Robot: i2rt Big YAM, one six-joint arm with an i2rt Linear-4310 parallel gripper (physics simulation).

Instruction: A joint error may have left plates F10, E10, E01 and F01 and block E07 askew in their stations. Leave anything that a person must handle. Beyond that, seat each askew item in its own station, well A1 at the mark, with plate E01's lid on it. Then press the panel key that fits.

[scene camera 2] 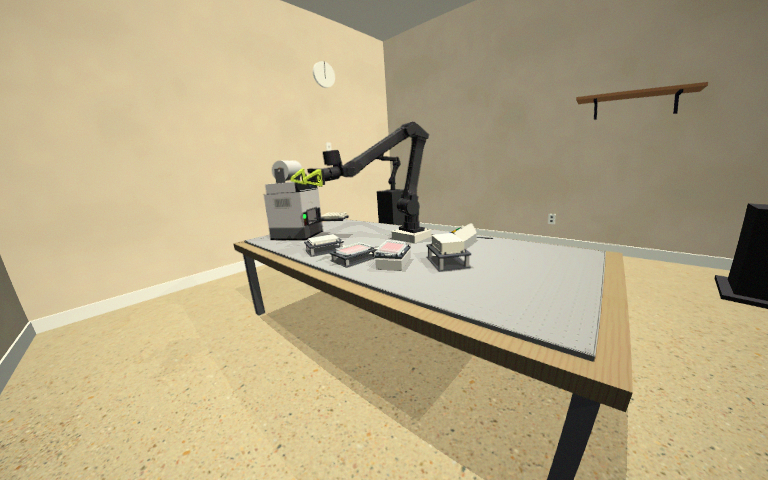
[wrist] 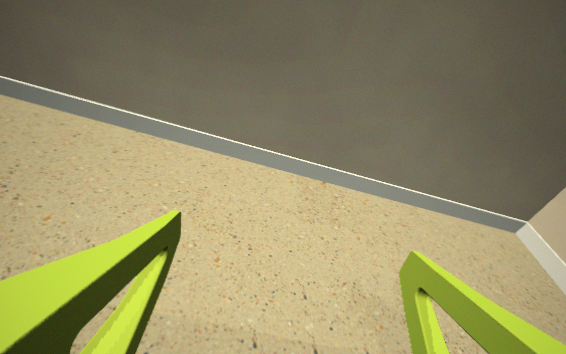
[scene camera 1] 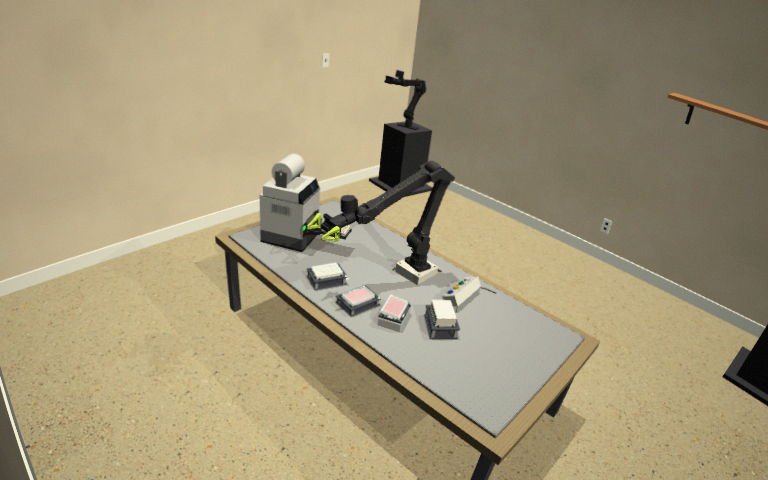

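My gripper [scene camera 1: 314, 232] [scene camera 2: 300, 181] [wrist: 295, 242] has wide-open lime fingers with nothing between them, beside the grey machine. A pale plate [scene camera 1: 326, 270] [scene camera 2: 323, 240] sits on a low dark station. A pink plate [scene camera 1: 358, 296] [scene camera 2: 352, 249] sits on the dark station beside it. Another pink plate [scene camera 1: 394, 307] [scene camera 2: 391, 247] sits on a light-based station. A tall cream block [scene camera 1: 443, 313] [scene camera 2: 448, 243] stands on a legged station. A pale plate [scene camera 1: 346, 230] [scene camera 2: 335, 215] is at the machine's tray, partly hidden. Labels, marks and small tilts are too small to read.
The grey machine [scene camera 1: 278, 223] [scene camera 2: 283, 212] with a white roll and green light stands at the table's far left. The key panel [scene camera 1: 465, 292] [scene camera 2: 466, 235] with coloured keys stands behind the cream block, right of the arm's base. The wrist view shows floor [wrist: 280, 300] and wall [wrist: 300, 75].
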